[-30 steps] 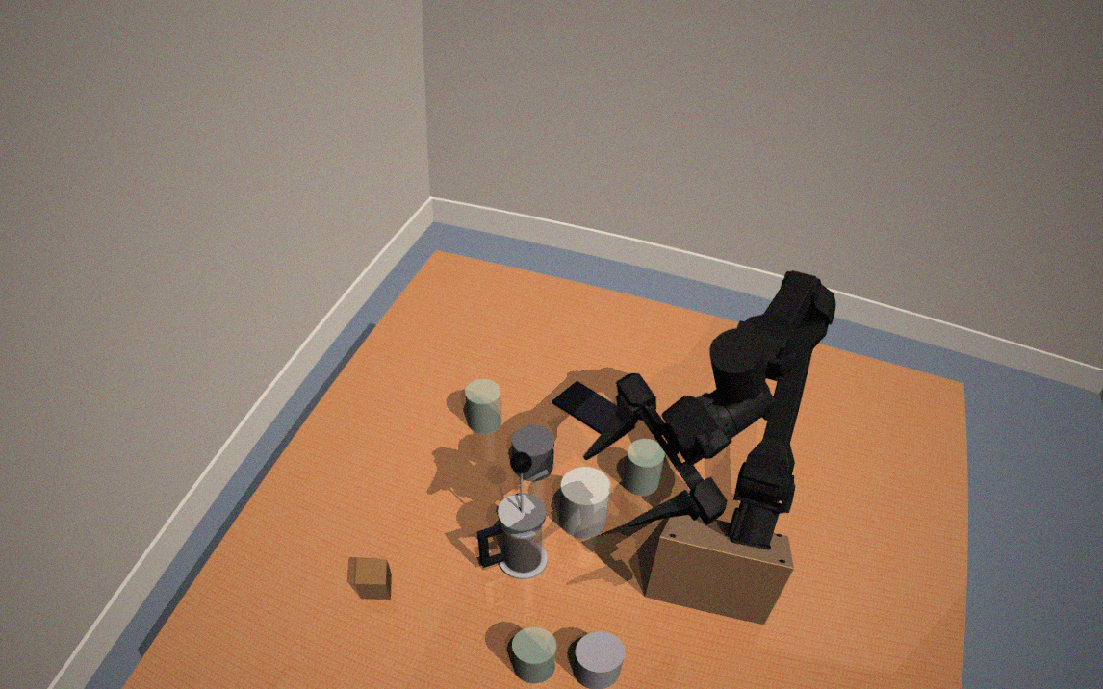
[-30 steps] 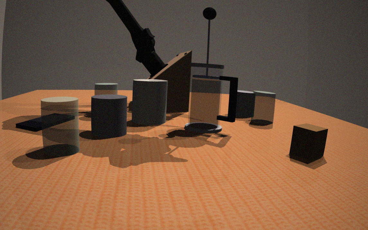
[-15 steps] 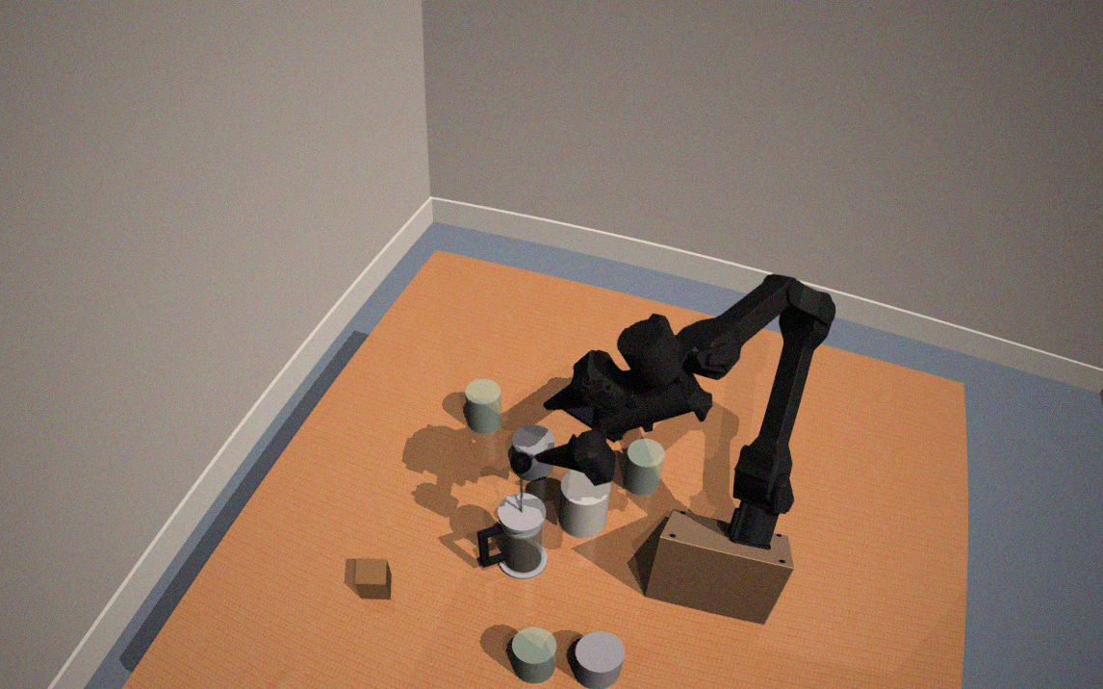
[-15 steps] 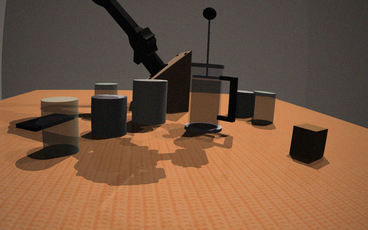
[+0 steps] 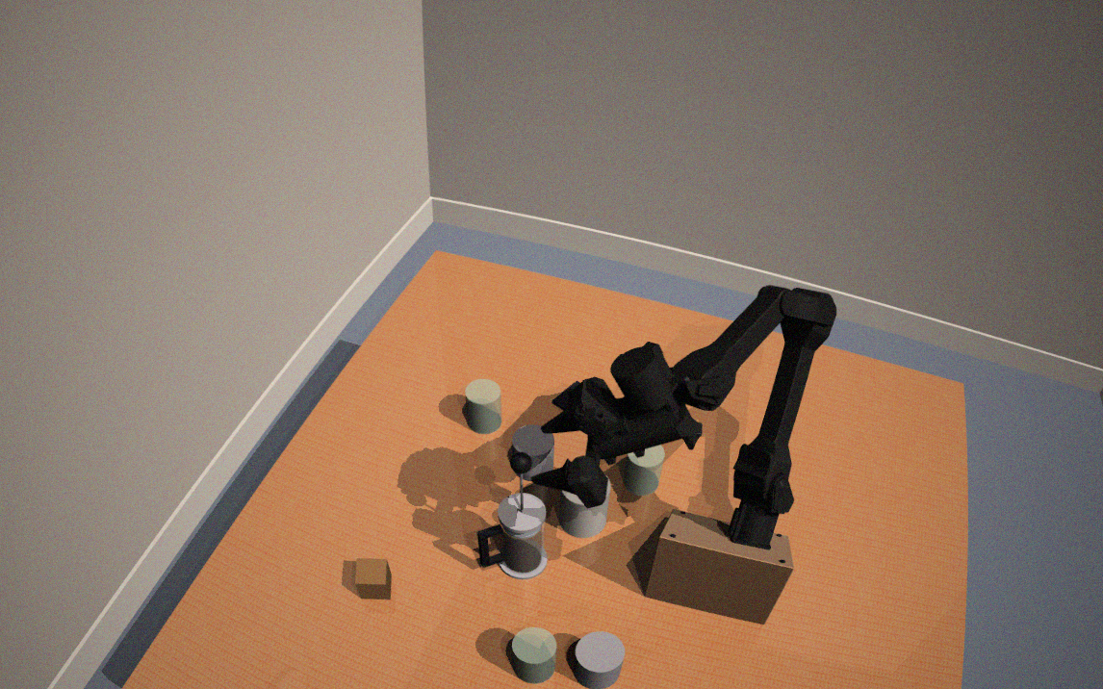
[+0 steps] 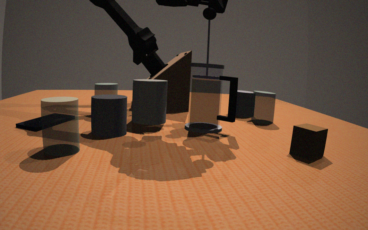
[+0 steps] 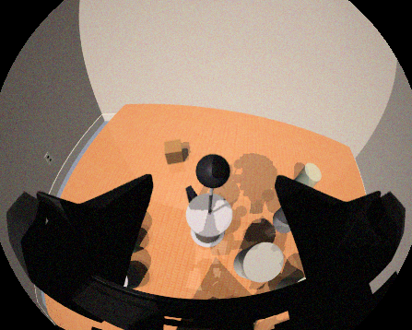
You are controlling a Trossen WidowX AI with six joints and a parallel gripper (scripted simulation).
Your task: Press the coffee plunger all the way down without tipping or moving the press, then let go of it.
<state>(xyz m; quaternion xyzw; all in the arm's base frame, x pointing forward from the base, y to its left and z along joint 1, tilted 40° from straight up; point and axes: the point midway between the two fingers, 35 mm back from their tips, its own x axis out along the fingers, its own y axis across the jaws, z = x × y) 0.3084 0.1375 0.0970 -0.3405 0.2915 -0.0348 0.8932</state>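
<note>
Now: gripper tip 3 cm short of the glass coffee press, 1 cm to the right of it and 15 cm above it.
</note>
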